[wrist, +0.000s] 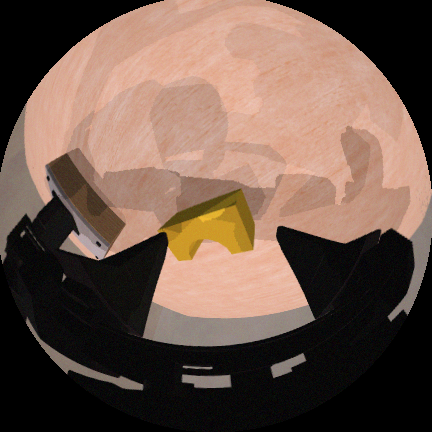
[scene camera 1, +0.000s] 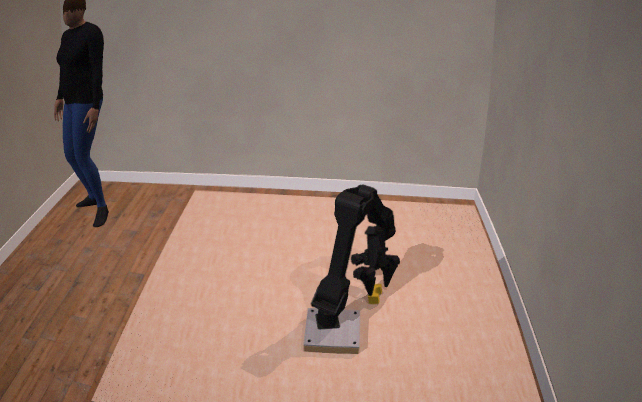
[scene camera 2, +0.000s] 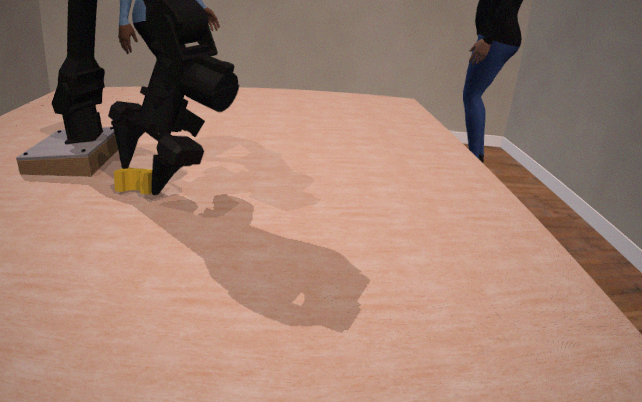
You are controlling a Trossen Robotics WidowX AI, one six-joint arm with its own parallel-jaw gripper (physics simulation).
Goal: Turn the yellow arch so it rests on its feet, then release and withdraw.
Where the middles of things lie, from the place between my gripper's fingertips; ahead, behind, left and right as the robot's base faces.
Now: the yellow arch [scene camera 2: 127, 179] 10 mm behind my hand and 10 mm to the left of it.
